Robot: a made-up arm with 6 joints. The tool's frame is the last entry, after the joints. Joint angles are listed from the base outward.
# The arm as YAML. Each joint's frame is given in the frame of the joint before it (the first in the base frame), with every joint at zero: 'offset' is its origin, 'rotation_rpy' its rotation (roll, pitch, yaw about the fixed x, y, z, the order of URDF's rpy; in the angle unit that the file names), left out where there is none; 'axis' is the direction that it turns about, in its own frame. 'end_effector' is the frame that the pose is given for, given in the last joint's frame.
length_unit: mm
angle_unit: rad
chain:
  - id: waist
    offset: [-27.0, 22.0, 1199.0]
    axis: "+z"
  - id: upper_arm
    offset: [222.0, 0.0, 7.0]
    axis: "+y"
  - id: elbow
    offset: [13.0, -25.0, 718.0]
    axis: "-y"
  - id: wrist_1
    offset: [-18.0, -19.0, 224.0]
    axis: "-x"
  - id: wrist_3
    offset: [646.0, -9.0, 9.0]
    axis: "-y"
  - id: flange
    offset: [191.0, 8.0, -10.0]
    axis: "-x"
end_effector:
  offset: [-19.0, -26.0, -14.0]
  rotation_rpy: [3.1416, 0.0, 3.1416]
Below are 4 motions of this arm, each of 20 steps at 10 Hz.
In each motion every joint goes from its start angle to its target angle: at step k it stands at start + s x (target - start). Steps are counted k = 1, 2, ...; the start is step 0. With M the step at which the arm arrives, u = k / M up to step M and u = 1 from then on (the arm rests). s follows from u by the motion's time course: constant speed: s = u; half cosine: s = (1 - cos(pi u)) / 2; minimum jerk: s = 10 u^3 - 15 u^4 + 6 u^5.
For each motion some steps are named. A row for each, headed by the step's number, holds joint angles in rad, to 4 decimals.
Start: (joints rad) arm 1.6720 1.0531 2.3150 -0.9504 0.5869 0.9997
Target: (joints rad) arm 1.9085 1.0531 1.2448 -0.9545 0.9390 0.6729
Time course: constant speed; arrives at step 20
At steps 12, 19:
12: 1.8139 1.0531 1.6729 -0.9529 0.7982 0.8036
19: 1.8967 1.0531 1.2983 -0.9543 0.9214 0.6892

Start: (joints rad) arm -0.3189 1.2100 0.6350 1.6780 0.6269 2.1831
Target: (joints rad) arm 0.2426 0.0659 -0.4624 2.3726 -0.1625 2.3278
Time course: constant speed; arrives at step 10
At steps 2, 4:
2: -0.2066 0.9812 0.4155 1.8169 0.4690 2.2120
4: -0.0943 0.7524 0.1960 1.9558 0.3111 2.2410

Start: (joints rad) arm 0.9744 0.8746 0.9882 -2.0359 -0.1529 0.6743
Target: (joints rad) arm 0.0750 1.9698 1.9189 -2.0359 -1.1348 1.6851
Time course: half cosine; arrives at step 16
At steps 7, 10, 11, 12, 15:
7: 0.6124 1.3154 1.3628 -2.0359 -0.5481 1.0811
10: 0.3526 1.6318 1.6316 -2.0359 -0.8317 1.3731
11: 0.2749 1.7264 1.7121 -2.0359 -0.9166 1.4605
12: 0.2067 1.8094 1.7826 -2.0359 -0.9910 1.5371
15: 0.0836 1.9593 1.9100 -2.0359 -1.1254 1.6754

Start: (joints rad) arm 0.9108 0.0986 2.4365 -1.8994 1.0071 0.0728
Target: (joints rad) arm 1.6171 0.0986 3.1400 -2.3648 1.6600 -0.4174
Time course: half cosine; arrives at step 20
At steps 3, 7, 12, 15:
3: 0.9493 0.0986 2.4748 -1.9248 1.0427 0.0461
7: 1.1036 0.0986 2.6286 -2.0265 1.1853 -0.0610
12: 1.3731 0.0986 2.8969 -2.2040 1.4344 -0.2480
15: 1.5137 0.0986 3.0370 -2.2966 1.5644 -0.3456

